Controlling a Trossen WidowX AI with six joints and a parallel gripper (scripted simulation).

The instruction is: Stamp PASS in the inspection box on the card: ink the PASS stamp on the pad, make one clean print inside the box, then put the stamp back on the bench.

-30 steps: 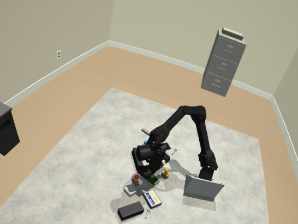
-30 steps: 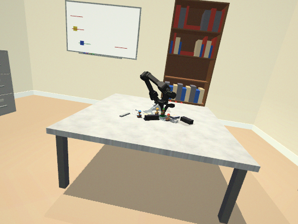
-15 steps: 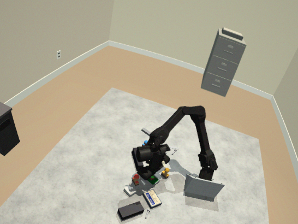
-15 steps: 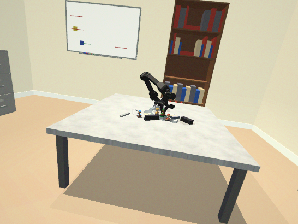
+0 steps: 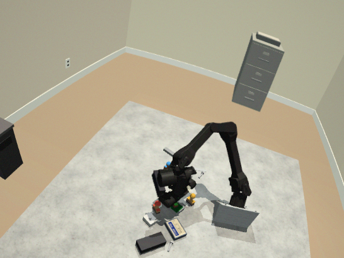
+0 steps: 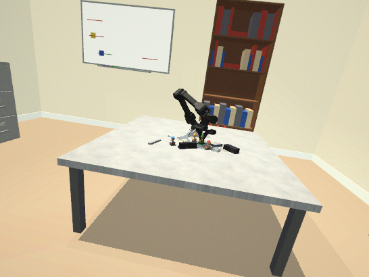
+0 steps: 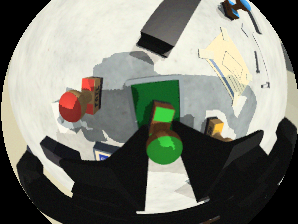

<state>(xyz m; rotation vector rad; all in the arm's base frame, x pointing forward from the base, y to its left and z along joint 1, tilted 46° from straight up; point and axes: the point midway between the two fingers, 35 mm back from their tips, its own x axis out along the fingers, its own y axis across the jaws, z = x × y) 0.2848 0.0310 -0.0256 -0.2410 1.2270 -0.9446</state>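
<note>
Right now my gripper tip is right at the green-knob stamp. Round my gripper tip: green ink pad (30 mm below); yellow-knob stamp (70 mm behind, 50 mm to the right, 20 mm below); red-knob stamp (70 mm ahead, 50 mm to the left, 20 mm below).
</note>
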